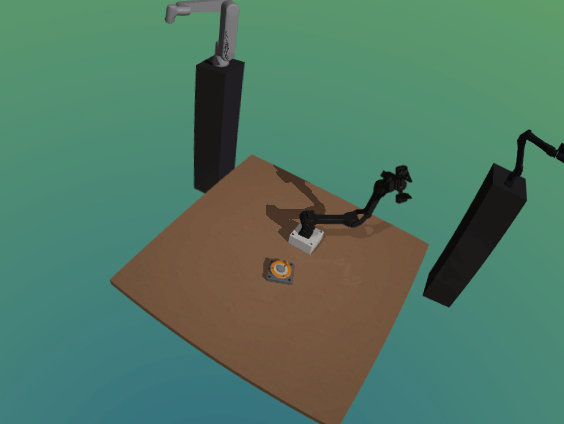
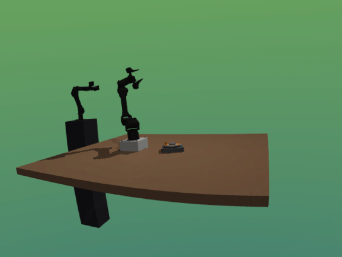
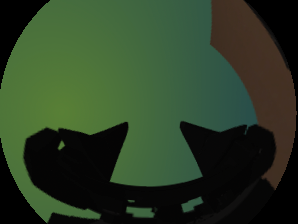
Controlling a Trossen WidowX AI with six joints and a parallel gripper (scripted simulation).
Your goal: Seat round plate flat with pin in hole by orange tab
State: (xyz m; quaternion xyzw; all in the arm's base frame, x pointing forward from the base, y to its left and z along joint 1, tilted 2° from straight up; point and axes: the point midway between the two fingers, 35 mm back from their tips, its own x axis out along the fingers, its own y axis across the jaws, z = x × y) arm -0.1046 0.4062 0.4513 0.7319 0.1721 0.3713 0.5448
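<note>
My gripper tip is now 500 mm above the grey base, 440 mm to the left of it and 370 mm short of it.
</note>
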